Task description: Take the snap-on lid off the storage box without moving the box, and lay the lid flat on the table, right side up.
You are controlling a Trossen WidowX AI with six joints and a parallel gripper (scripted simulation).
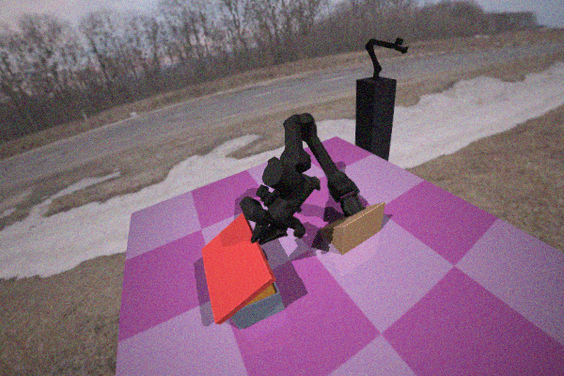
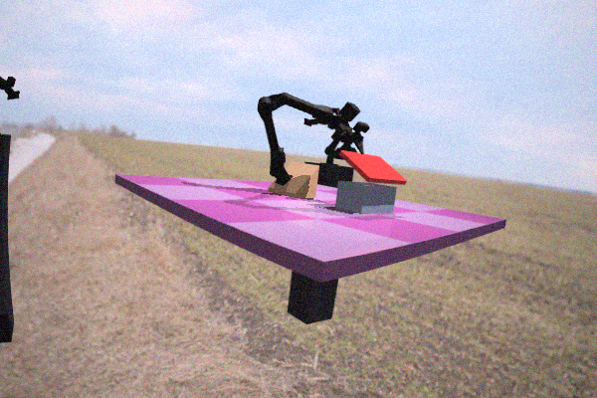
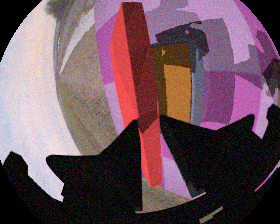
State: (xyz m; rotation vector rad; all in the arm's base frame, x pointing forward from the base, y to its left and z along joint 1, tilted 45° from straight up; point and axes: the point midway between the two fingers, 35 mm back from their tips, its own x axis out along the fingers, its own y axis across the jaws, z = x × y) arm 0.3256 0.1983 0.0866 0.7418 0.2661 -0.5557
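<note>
Right now my gripper tip is 7 cm short of the red lid and 3 cm above it. Also, from my gripper tip: grey storage box (15 cm below, 5 cm ahead).
</note>
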